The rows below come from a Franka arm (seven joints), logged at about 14 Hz.
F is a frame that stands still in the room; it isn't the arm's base.
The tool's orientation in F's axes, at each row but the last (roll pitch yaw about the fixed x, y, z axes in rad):
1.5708 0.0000 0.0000
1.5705 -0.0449 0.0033
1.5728 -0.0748 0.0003
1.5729 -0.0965 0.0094
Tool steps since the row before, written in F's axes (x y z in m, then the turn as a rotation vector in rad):
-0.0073 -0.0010 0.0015 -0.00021 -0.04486 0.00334
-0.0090 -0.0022 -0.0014 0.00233 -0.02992 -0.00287
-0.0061 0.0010 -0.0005 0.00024 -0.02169 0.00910
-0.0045 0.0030 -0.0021 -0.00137 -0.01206 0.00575
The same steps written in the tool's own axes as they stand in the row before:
-0.0073 0.0015 0.0010 -0.00021 0.00334 0.04486
-0.0091 -0.0010 0.0022 0.00210 -0.00298 0.02993
-0.0061 0.0000 -0.0010 0.00091 0.00910 0.02167
-0.0047 -0.0017 -0.0030 -0.00092 0.00589 0.01203

